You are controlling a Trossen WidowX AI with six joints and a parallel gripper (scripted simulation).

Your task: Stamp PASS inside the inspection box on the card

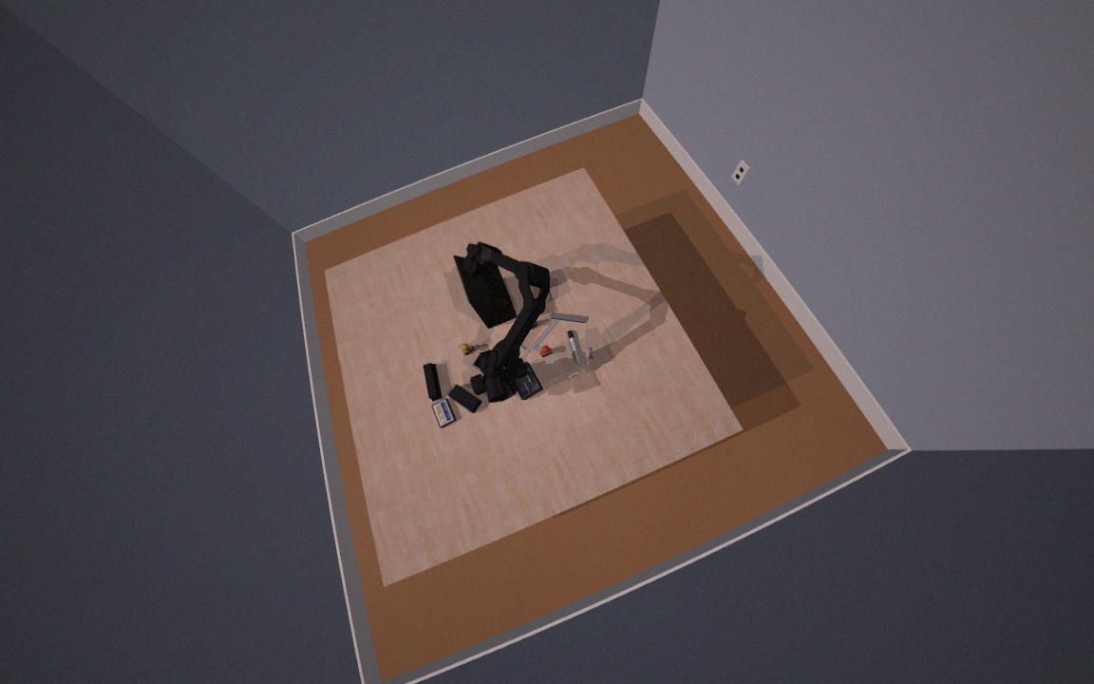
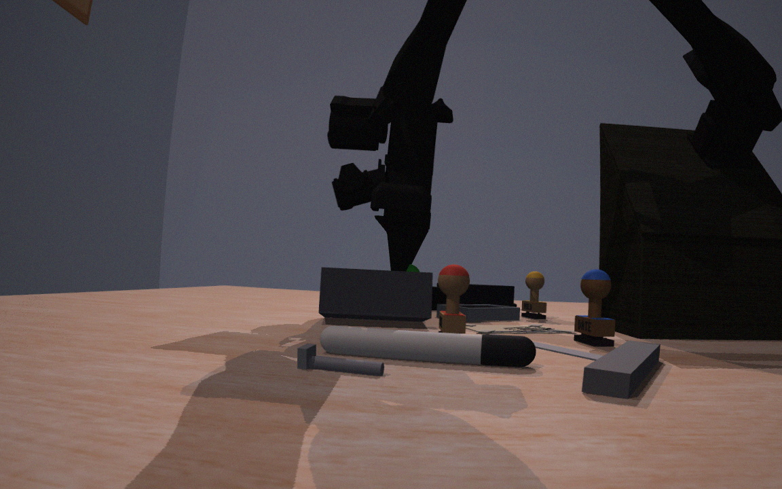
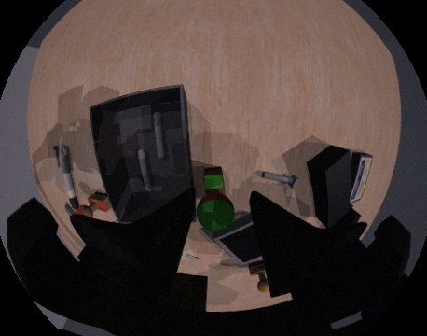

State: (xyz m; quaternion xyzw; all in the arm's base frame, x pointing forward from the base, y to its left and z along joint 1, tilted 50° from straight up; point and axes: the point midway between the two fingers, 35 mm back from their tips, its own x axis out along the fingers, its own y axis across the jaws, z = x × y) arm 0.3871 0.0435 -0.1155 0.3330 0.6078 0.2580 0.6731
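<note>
My gripper tip is 20 mm above the green-topped pass stamp, 10 mm to the right of it and 10 mm past it. The rest, counted from my gripper tip: dark tray (70 mm to the left, 30 mm below, 20 mm ahead); ink pad (110 mm behind, 40 mm to the right, 40 mm below); pale card (120 mm behind, 80 mm to the left, 50 mm below).
</note>
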